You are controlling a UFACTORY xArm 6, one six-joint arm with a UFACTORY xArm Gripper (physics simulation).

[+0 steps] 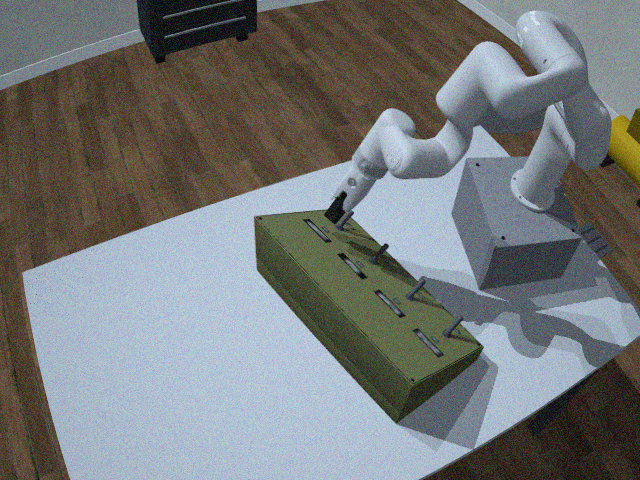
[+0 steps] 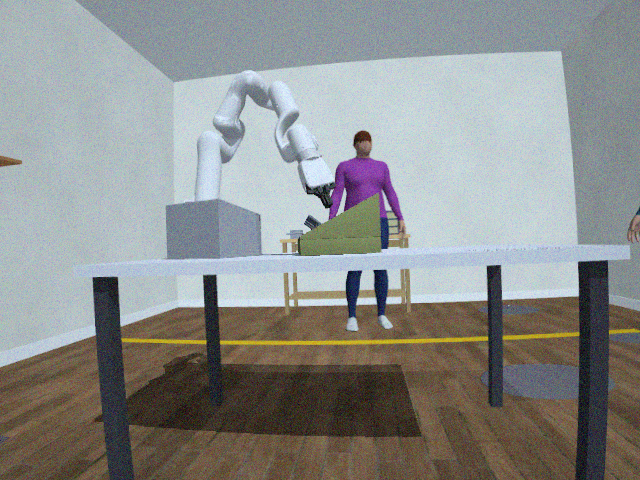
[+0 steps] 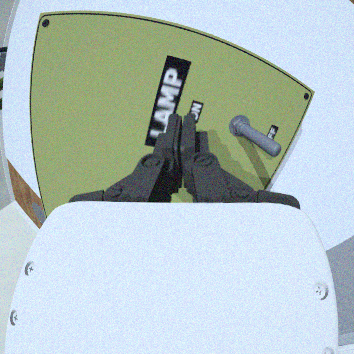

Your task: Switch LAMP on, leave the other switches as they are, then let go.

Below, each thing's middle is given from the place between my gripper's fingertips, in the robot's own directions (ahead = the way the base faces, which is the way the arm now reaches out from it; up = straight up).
Labels:
Right now the olive switch panel [image 1: 396, 346] is 20 mm ahead of my hand, 170 mm to the left of it and 70 mm below it.

